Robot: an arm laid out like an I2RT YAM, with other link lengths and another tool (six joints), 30 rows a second.
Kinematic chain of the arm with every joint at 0, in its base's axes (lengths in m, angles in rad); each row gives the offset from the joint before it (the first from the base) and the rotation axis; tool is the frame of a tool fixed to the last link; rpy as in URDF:
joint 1: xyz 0 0 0.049 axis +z
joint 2: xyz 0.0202 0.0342 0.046 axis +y
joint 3: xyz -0.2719 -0.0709 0 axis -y
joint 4: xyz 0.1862 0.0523 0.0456 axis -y
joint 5: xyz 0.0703 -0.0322 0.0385 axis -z
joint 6: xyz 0.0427 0 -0.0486 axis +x
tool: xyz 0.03 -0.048 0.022 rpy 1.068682 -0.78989 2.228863
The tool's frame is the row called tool.
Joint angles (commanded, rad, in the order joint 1, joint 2, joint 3, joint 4, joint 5, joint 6), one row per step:
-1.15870 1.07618 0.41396 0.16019 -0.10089 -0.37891
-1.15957 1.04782 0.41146 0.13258 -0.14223 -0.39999
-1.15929 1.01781 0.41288 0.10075 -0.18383 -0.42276
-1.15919 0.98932 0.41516 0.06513 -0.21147 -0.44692
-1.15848 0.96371 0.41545 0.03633 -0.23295 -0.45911
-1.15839 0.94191 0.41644 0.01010 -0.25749 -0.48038
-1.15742 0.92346 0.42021 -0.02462 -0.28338 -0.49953
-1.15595 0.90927 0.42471 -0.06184 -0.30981 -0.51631
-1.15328 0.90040 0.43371 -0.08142 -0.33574 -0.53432
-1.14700 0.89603 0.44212 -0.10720 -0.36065 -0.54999
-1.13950 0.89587 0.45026 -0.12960 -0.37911 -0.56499
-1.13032 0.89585 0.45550 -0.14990 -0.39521 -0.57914
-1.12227 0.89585 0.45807 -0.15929 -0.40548 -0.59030
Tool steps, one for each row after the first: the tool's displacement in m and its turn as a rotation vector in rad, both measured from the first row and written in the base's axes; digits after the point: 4 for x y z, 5 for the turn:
0.0020 0.0048 0.0007 -0.00010 -0.00178 0.04544
0.0044 0.0099 0.0024 -0.00296 -0.00341 0.09300
0.0056 0.0148 0.0036 -0.00541 0.00340 0.12877
0.0062 0.0193 0.0043 -0.00521 0.00329 0.15403
0.0074 0.0234 0.0050 -0.00884 0.00823 0.18564
0.0089 0.0274 0.0048 -0.00294 0.01337 0.21830
0.0106 0.0311 0.0037 0.00980 0.01768 0.25078
0.0132 0.0333 0.0058 0.00534 0.01776 0.28444
0.0163 0.0356 0.0061 0.01259 0.01940 0.31971
0.0193 0.0372 0.0061 0.02021 0.02371 0.35033
0.0223 0.0391 0.0054 0.02876 0.02857 0.38020
0.0247 0.0404 0.0053 0.03017 0.03224 0.40248

